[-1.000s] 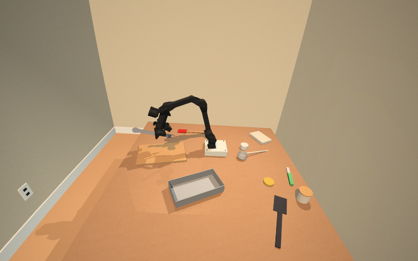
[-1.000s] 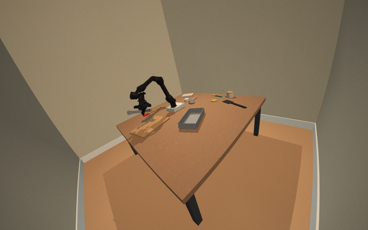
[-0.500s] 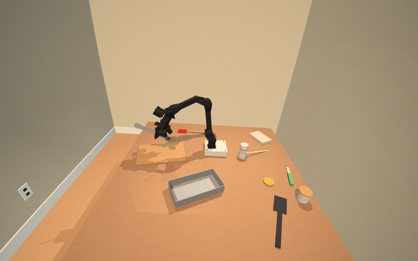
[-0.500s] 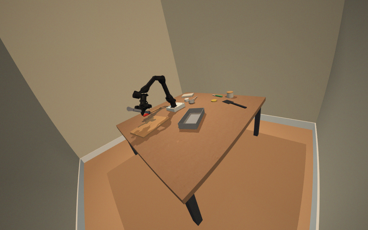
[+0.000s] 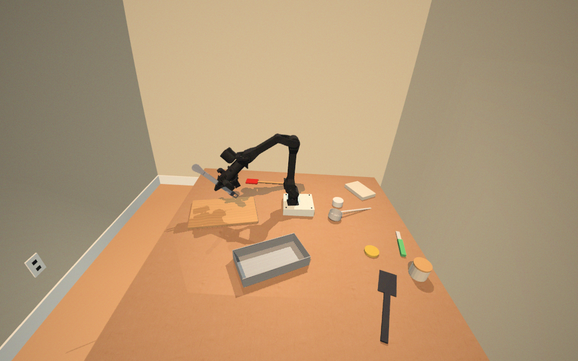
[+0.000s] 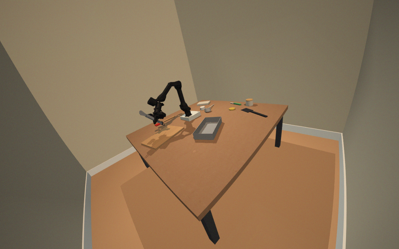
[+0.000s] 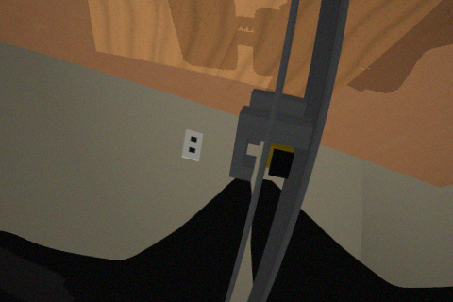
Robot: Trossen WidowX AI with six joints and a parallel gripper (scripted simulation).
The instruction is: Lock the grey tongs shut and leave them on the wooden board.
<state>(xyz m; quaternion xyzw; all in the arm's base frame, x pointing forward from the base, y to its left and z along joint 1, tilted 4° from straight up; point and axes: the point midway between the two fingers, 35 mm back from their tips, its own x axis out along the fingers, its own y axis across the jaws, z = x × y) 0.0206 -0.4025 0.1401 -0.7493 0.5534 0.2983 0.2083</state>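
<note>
My gripper tip is now 40 mm to the right of the wooden board and 140 mm above it. From my gripper tip the other things lie so: yellow disc 350 mm ahead, 770 mm to the left, 140 mm below; then grey roasting tin 370 mm ahead, 280 mm to the left, 120 mm below; then red-handled spatula 320 mm behind, 260 mm to the left, 140 mm below.
</note>
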